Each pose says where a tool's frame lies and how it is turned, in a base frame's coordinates. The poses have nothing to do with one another.
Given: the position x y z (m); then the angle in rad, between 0 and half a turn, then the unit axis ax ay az.
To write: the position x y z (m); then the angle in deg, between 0 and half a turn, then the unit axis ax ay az. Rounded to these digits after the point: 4 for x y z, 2 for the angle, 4 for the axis.
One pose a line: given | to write
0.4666 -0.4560 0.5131 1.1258 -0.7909 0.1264 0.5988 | 0.4666 -0.4560 0.5131 64.50 -0.7909 0.1264 0.5988
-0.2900 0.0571 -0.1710 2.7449 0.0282 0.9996 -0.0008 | -0.2900 0.0571 -0.1710 157.27 0.0282 0.9996 -0.0008
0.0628 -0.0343 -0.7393 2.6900 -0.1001 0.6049 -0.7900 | 0.0628 -0.0343 -0.7393 154.13 -0.1001 0.6049 -0.7900
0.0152 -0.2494 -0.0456 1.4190 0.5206 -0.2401 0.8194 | 0.0152 -0.2494 -0.0456 81.30 0.5206 -0.2401 0.8194
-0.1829 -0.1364 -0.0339 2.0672 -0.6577 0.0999 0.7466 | -0.1829 -0.1364 -0.0339 118.44 -0.6577 0.0999 0.7466
